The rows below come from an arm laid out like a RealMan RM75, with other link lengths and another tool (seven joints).
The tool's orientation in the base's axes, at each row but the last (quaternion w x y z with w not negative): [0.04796, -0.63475, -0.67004, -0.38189]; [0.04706, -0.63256, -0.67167, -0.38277]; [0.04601, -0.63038, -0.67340, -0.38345]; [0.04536, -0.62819, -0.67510, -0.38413]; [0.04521, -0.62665, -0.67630, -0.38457]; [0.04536, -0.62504, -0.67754, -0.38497]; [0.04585, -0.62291, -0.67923, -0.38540]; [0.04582, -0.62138, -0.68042, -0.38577]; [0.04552, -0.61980, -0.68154, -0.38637]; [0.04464, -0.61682, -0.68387, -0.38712]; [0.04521, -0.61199, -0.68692, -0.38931]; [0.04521, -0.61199, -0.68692, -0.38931]
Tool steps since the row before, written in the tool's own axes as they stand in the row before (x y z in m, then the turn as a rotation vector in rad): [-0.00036, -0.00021, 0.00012, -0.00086, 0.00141, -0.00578]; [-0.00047, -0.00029, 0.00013, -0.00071, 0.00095, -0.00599]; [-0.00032, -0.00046, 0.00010, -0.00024, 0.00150, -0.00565]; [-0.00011, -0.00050, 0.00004, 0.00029, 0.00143, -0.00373]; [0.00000, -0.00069, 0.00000, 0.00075, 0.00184, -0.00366]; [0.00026, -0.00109, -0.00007, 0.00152, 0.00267, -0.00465]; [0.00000, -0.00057, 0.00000, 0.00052, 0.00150, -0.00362]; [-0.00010, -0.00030, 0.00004, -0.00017, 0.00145, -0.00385]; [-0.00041, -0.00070, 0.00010, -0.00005, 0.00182, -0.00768]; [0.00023, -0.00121, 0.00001, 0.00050, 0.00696, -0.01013]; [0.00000, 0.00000, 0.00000, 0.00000, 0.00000, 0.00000]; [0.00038, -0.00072, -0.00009, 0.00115, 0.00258, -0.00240]
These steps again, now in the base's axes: [-0.00007, -0.00020, -0.00038, -0.00102, -0.00415, 0.00423]; [-0.00011, -0.00028, -0.00048, -0.00154, -0.00410, 0.00425]; [-0.00030, -0.00016, -0.00046, -0.00101, -0.00357, 0.00452]; [-0.00040, -0.00002, -0.00032, -0.00037, -0.00203, 0.00343]; [-0.00061, 0.00006, -0.00032, -0.00007, -0.00165, 0.00382]; [-0.00105, 0.00026, -0.00032, 0.00008, -0.00166, 0.00532]; [-0.00050, 0.00004, -0.00027, -0.00030, -0.00179, 0.00351]; [-0.00023, -0.00004, -0.00022, -0.00029, -0.00248, 0.00327]; [-0.00048, -0.00023, -0.00062, -0.00159, -0.00464, 0.00618]; [-0.00111, 0.00027, -0.00046, 0.00178, -0.00594, 0.01062]; [0.00000, 0.00000, 0.00000, 0.00000, 0.00000, 0.00000]; [-0.00076, 0.00029, -0.00008, 0.00098, -0.00062, 0.00352]
